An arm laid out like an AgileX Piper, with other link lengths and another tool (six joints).
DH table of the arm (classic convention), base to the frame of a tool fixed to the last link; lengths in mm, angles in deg. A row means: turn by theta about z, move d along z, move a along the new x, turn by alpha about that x. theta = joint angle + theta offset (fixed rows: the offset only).
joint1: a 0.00  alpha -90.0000  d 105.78  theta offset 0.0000
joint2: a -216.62  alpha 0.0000  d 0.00  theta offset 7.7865
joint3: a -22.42  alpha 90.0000  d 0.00  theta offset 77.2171
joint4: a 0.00  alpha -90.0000  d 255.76  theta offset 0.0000
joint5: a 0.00  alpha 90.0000  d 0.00  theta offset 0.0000
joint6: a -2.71  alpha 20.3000  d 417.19  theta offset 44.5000
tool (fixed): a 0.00  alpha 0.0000  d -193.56  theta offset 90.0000
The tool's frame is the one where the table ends.
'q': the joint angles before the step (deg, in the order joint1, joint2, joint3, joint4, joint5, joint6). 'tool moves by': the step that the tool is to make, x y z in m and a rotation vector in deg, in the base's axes. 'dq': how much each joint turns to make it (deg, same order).
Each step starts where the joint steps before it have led.
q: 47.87, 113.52, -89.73, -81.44, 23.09, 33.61
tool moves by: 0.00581, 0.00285, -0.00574, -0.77, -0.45, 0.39
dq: -0.40, 2.04, -1.81, -0.82, -0.46, -0.26
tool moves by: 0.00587, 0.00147, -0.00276, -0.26, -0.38, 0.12
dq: -0.47, 1.56, -1.58, -0.62, -0.41, -0.01
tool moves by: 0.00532, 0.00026, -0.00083, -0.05, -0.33, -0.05
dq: -0.47, 1.10, -1.26, -0.37, -0.31, -0.03
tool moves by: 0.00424, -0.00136, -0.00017, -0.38, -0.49, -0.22
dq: -0.33, 0.59, -0.73, -0.45, 0.11, -0.18
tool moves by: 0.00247, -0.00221, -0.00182, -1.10, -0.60, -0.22
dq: -0.08, 0.29, -0.24, -0.43, 0.55, -0.71
